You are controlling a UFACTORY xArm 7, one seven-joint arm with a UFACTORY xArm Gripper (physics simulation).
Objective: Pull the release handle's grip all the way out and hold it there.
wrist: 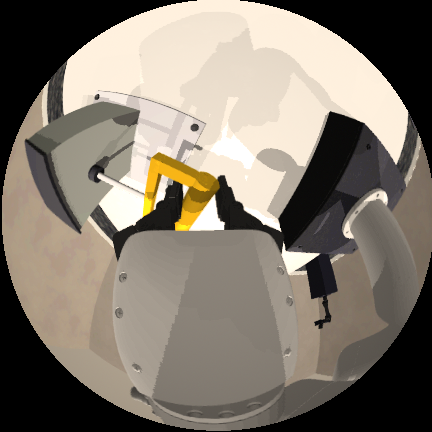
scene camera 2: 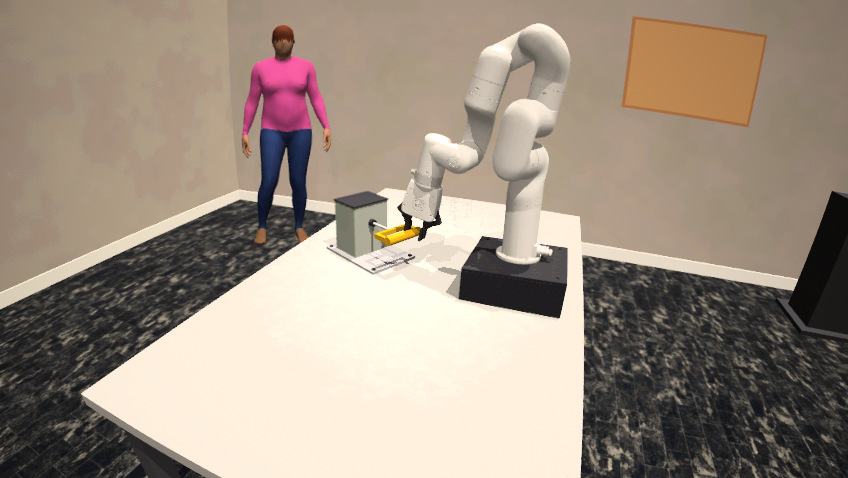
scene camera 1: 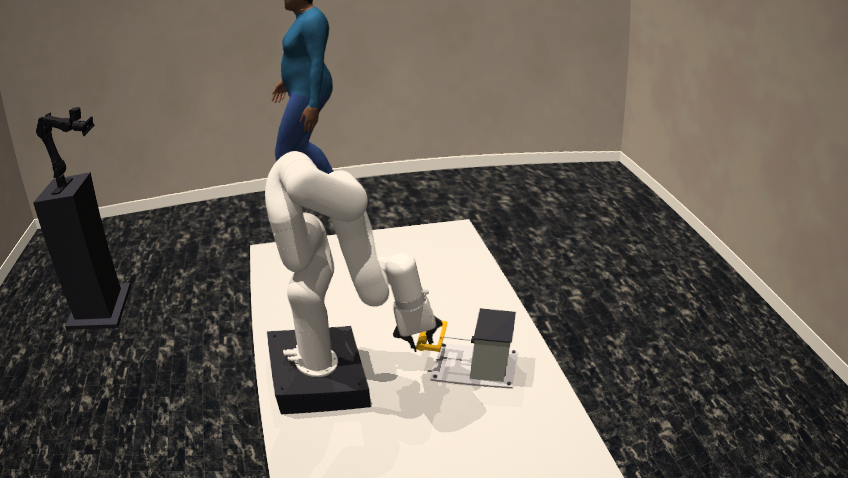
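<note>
The release handle's yellow grip (scene camera 1: pixel 443 333) (scene camera 2: pixel 399 238) (wrist: pixel 191 206) is a frame with a thick round bar. It stands off the front of a grey-green housing (scene camera 1: pixel 489 361) (scene camera 2: pixel 350 230) (wrist: pixel 85 142) with a dark lid, and a length of thin pale rod (scene camera 1: pixel 458 338) (scene camera 2: pixel 380 225) (wrist: pixel 120 184) shows between them. My gripper (scene camera 1: pixel 422 344) (scene camera 2: pixel 415 232) (wrist: pixel 199 184) is shut on the round bar, one black finger inside the frame and the other on the robot-base side. In the wrist view the gripper's body hides the rest of the grip.
The housing stands on a pale plate (scene camera 1: pixel 452 378) (wrist: pixel 150 116) bolted to the white table (scene camera 1: pixel 368 451) (scene camera 2: pixel 332 356). The robot's black base (scene camera 1: pixel 320 400) (scene camera 2: pixel 510 296) (wrist: pixel 340 185) is on the grip's other side. A person in pink (scene camera 2: pixel 285 95) and one in teal (scene camera 1: pixel 305 53) stand beyond the table.
</note>
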